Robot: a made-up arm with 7 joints. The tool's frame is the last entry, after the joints.
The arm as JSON. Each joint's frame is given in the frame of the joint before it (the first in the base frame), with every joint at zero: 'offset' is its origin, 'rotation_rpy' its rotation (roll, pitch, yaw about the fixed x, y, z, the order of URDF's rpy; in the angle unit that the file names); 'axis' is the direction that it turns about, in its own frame. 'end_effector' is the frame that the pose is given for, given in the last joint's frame.
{
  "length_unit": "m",
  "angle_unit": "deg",
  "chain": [
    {
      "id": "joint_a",
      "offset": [
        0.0,
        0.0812,
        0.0
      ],
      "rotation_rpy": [
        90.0,
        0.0,
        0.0
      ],
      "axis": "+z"
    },
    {
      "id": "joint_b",
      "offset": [
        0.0,
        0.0,
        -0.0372
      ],
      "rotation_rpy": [
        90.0,
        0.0,
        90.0
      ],
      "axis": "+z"
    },
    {
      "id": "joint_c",
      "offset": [
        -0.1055,
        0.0,
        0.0
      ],
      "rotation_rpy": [
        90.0,
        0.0,
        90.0
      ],
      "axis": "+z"
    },
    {
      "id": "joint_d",
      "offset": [
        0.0,
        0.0,
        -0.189
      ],
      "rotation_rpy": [
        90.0,
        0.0,
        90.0
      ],
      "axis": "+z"
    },
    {
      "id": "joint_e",
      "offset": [
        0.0,
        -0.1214,
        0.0
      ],
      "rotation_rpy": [
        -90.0,
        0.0,
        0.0
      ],
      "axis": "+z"
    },
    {
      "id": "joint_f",
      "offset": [
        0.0,
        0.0,
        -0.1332
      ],
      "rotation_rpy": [
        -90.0,
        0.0,
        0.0
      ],
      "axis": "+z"
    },
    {
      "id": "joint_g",
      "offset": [
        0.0,
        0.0,
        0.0
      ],
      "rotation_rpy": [
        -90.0,
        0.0,
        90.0
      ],
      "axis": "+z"
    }
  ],
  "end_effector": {
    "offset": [
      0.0,
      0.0,
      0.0
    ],
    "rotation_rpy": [
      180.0,
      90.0,
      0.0
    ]
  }
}
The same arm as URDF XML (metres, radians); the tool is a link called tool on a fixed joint. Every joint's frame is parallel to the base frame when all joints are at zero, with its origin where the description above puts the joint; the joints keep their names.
<robot name="arm">
  <joint name="joint_a" type="continuous">
    <parent link="base_link"/>
    <child link="link1"/>
    <origin xyz="0 0.0812 0"/>
    <axis xyz="0 -1 0"/>
  </joint>
  <joint name="joint_b" type="continuous">
    <parent link="link1"/>
    <child link="link2"/>
    <origin xyz="0 0.0372 0"/>
    <axis xyz="1 0 0"/>
  </joint>
  <joint name="joint_c" type="continuous">
    <parent link="link2"/>
    <child link="link3"/>
    <origin xyz="0 0 -0.1055"/>
    <axis xyz="0 0 1"/>
  </joint>
  <joint name="joint_d" type="continuous">
    <parent link="link3"/>
    <child link="link4"/>
    <origin xyz="0 0 -0.189"/>
    <axis xyz="0 -1 0"/>
  </joint>
  <joint name="joint_e" type="continuous">
    <parent link="link4"/>
    <child link="link5"/>
    <origin xyz="0 0 -0.1214"/>
    <axis xyz="0 0 1"/>
  </joint>
  <joint name="joint_f" type="continuous">
    <parent link="link5"/>
    <child link="link6"/>
    <origin xyz="0 0 -0.1332"/>
    <axis xyz="0 1 0"/>
  </joint>
  <joint name="joint_g" type="continuous">
    <parent link="link6"/>
    <child link="link7"/>
    <origin xyz="0 0 0"/>
    <axis xyz="-1 0 0"/>
  </joint>
  <joint name="tool_joint" type="fixed">
    <parent link="link7"/>
    <child link="tool"/>
    <origin xyz="0 0 0"/>
  </joint>
  <link name="base_link"/>
  <link name="link1"/>
  <link name="link2"/>
  <link name="link3"/>
  <link name="link4"/>
  <link name="link5"/>
  <link name="link6"/>
  <link name="link7"/>
  <link name="tool"/>
</robot>

